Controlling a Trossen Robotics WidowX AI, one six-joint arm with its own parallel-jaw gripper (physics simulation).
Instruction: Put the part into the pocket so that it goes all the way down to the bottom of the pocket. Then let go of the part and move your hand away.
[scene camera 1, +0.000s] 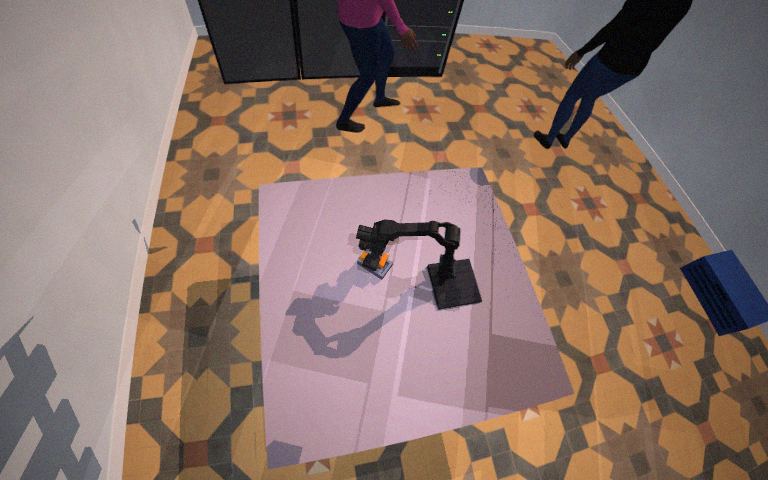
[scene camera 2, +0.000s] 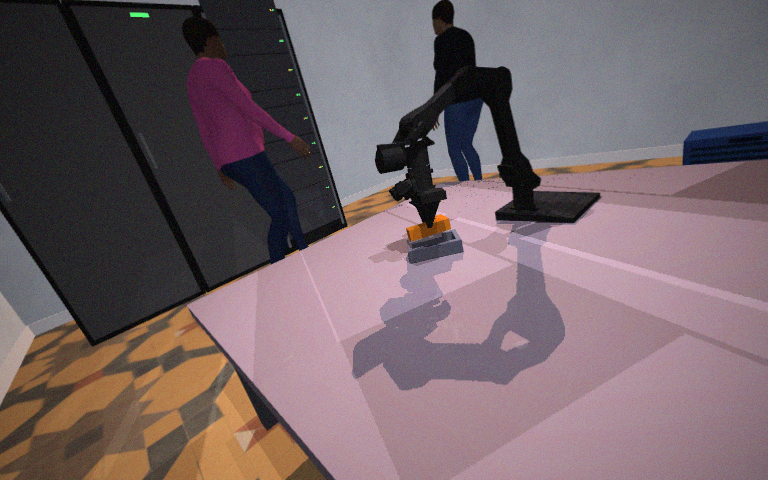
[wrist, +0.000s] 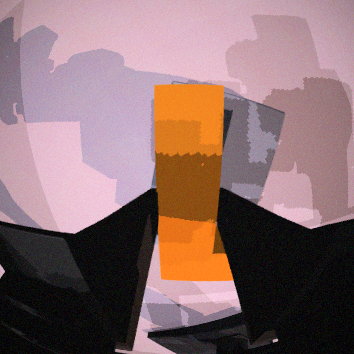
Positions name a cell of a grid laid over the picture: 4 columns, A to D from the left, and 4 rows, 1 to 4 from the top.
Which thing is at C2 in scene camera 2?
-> My gripper.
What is my gripper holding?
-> An orange part.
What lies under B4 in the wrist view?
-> My gripper.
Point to an orange part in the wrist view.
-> C2
